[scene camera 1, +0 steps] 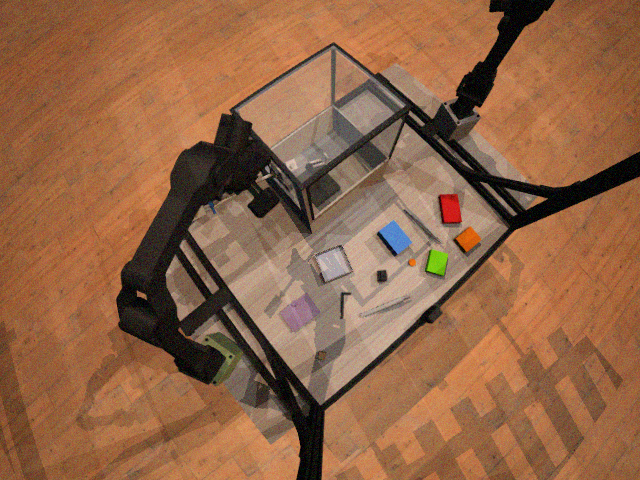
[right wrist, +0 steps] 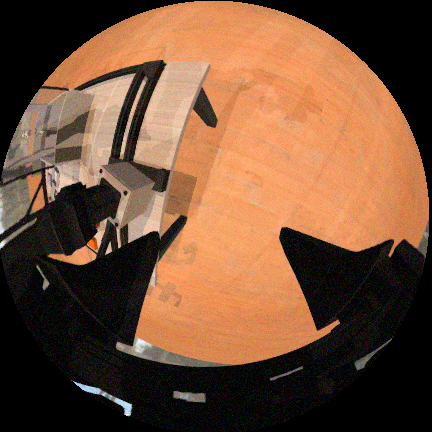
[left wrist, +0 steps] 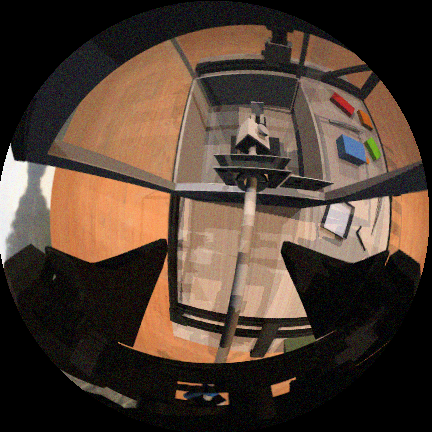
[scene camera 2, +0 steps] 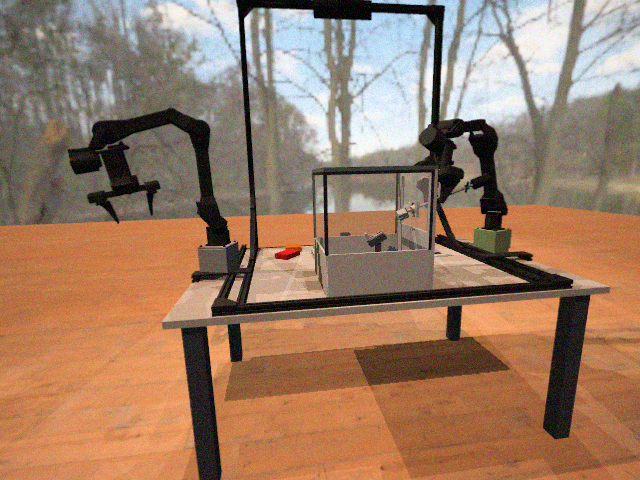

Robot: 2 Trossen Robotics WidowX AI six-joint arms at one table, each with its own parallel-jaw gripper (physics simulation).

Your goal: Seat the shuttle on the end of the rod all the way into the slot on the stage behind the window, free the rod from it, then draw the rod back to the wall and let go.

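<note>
The pale shuttle is on the rod's inner end, inside the windowed box. The dark, tilted stage stands lower and farther left in scene camera 2, with a visible gap to the shuttle. The rod passes through the round port in the wall; its outer end has a blue piece. My left gripper is open outside the wall, with the rod running between its spread fingers, not clamped. My right gripper is open and empty, off the table's side. The slot is too small to make out.
The box has dark frame bars near my left arm. A blue block, red block, orange block, green block, small tray, black hex key and purple pad lie on the table.
</note>
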